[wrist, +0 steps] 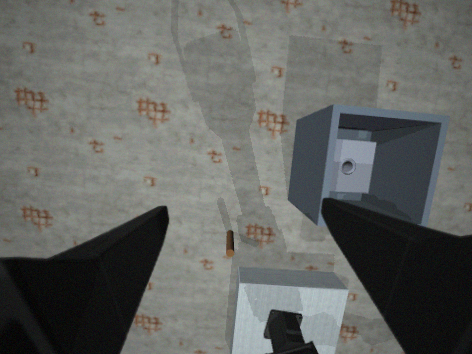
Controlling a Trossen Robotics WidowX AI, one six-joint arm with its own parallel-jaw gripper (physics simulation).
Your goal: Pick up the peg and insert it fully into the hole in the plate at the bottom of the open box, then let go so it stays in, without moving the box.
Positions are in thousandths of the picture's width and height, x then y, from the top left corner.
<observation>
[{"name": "my gripper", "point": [520, 592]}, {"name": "blue-grey box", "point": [868, 419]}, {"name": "pale plate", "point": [749, 456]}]
</observation>
